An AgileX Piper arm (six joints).
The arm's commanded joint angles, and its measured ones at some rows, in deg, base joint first. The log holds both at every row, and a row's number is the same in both.
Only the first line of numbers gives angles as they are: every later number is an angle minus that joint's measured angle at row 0.
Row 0, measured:
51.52 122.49 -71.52 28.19 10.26 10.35
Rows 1 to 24, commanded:
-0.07 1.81 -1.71 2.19 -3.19 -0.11
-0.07 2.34 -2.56 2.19 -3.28 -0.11
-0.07 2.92 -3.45 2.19 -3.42 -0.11
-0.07 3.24 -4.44 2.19 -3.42 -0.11
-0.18 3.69 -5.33 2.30 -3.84 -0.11
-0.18 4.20 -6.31 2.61 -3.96 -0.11
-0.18 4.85 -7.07 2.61 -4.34 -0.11
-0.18 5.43 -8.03 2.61 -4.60 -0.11
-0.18 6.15 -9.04 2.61 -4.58 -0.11
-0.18 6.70 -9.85 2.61 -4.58 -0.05
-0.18 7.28 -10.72 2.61 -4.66 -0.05
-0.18 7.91 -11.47 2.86 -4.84 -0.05
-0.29 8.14 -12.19 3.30 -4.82 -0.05
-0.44 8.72 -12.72 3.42 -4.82 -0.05
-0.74 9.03 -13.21 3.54 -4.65 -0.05
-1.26 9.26 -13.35 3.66 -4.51 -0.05
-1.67 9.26 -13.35 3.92 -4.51 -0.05
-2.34 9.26 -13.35 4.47 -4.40 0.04
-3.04 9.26 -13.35 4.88 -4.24 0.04
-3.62 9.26 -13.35 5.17 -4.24 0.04
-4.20 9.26 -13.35 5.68 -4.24 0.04
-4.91 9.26 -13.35 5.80 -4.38 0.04
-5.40 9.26 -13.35 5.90 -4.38 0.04
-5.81 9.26 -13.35 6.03 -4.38 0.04
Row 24, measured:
-3.63 9.18 -13.04 5.45 -3.94 0.13
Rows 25 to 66, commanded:
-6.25 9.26 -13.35 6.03 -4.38 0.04
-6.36 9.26 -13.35 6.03 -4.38 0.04
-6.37 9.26 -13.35 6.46 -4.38 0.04
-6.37 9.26 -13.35 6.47 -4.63 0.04
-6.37 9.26 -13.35 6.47 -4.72 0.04
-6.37 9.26 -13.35 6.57 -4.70 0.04
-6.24 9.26 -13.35 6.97 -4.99 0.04
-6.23 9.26 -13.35 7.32 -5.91 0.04
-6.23 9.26 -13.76 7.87 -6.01 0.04
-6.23 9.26 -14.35 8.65 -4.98 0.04
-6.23 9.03 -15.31 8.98 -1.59 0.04
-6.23 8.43 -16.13 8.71 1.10 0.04
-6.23 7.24 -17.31 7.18 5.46 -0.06
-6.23 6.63 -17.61 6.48 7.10 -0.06
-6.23 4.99 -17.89 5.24 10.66 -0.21
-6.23 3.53 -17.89 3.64 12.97 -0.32
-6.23 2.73 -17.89 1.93 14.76 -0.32
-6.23 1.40 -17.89 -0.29 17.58 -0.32
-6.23 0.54 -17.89 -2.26 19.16 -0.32
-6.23 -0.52 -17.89 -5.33 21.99 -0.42
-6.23 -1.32 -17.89 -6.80 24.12 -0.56
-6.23 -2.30 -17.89 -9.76 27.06 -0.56
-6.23 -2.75 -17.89 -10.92 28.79 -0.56
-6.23 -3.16 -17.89 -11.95 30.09 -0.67
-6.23 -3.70 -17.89 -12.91 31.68 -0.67
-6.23 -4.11 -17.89 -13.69 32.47 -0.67
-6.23 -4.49 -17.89 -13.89 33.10 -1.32
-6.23 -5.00 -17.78 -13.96 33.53 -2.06
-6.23 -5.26 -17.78 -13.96 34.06 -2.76
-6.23 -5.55 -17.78 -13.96 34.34 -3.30
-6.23 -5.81 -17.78 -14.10 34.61 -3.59
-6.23 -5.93 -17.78 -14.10 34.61 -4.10
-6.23 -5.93 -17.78 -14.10 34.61 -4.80
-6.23 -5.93 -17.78 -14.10 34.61 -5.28
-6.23 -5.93 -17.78 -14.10 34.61 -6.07
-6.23 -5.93 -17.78 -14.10 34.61 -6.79
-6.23 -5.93 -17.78 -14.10 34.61 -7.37
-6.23 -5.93 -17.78 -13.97 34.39 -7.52
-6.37 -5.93 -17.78 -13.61 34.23 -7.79
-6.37 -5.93 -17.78 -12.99 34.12 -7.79
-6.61 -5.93 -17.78 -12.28 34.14 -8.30
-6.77 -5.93 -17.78 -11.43 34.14 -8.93
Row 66, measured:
-5.90 -5.34 -17.62 -13.20 34.32 -6.86
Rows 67 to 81, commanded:
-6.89 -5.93 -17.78 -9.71 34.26 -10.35
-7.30 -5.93 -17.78 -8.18 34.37 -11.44
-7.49 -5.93 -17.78 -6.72 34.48 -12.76
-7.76 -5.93 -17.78 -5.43 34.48 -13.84
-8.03 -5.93 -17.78 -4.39 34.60 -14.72
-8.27 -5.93 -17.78 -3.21 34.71 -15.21
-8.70 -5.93 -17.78 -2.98 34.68 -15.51
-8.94 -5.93 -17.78 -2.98 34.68 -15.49
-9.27 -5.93 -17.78 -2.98 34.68 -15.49
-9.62 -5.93 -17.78 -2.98 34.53 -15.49
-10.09 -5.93 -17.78 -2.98 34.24 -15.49
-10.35 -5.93 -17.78 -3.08 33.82 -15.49
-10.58 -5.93 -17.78 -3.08 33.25 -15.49
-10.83 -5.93 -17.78 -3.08 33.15 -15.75
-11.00 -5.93 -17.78 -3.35 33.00 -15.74
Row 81, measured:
-9.96 -5.34 -17.62 -3.31 34.19 -14.84
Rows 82 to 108, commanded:
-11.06 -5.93 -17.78 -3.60 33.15 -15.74
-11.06 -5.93 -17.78 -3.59 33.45 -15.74
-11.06 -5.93 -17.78 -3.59 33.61 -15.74
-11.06 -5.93 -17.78 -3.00 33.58 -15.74
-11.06 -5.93 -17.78 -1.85 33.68 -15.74
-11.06 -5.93 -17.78 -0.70 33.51 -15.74
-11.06 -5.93 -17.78 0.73 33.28 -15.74
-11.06 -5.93 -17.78 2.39 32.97 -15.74
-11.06 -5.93 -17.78 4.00 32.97 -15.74
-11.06 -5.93 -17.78 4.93 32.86 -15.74
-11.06 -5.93 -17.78 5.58 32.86 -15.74
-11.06 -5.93 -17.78 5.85 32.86 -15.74
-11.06 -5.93 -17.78 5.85 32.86 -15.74
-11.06 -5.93 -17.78 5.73 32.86 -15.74
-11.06 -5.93 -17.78 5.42 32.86 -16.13
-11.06 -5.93 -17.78 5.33 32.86 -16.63
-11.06 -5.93 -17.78 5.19 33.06 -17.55
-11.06 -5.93 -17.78 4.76 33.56 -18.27
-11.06 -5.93 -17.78 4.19 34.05 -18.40
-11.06 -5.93 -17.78 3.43 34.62 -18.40
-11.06 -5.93 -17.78 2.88 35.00 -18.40
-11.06 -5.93 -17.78 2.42 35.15 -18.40
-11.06 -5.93 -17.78 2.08 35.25 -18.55
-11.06 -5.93 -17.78 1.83 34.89 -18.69
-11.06 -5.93 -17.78 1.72 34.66 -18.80
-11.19 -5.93 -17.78 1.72 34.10 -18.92
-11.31 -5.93 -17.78 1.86 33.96 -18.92
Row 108, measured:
-10.86 -5.34 -17.62 2.60 34.82 -18.07
